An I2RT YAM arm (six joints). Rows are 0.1 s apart.
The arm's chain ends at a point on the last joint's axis. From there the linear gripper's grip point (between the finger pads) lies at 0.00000 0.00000 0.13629 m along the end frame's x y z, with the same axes.
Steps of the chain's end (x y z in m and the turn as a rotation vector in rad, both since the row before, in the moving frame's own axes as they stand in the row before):
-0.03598, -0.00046, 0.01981, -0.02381, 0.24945, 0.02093
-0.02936, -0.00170, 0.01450, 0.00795, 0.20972, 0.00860
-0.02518, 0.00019, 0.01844, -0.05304, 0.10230, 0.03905
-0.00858, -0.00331, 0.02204, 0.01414, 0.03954, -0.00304
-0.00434, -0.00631, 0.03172, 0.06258, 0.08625, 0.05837
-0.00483, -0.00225, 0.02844, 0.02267, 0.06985, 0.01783
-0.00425, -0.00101, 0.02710, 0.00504, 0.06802, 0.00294
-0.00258, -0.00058, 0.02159, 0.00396, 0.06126, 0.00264
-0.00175, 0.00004, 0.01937, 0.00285, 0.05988, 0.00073
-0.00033, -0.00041, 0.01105, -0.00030, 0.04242, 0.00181
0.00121, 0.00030, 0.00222, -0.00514, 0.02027, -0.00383
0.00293, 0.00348, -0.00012, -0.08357, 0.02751, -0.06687
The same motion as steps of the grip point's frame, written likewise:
-0.00237, 0.00310, 0.01555, -0.02381, 0.24945, 0.02093
-0.00098, -0.00265, 0.01151, 0.00795, 0.20972, 0.00860
-0.01141, 0.00767, 0.01754, -0.05304, 0.10230, 0.03905
-0.00320, -0.00524, 0.02192, 0.01414, 0.03954, -0.00304
0.00763, -0.01448, 0.03095, 0.06258, 0.08625, 0.05837
0.00471, -0.00525, 0.02807, 0.02267, 0.06985, 0.01783
0.00501, -0.00168, 0.02678, 0.00504, 0.06802, 0.00294
0.00576, -0.00111, 0.02133, 0.00396, 0.06126, 0.00264
0.00641, -0.00035, 0.01913, 0.00285, 0.05988, 0.00073
0.00545, -0.00036, 0.01093, -0.00030, 0.04242, 0.00181
0.00397, 0.00100, 0.00219, -0.00514, 0.02027, -0.00383
0.00705, 0.01472, -0.00065, -0.08357, 0.02751, -0.06687

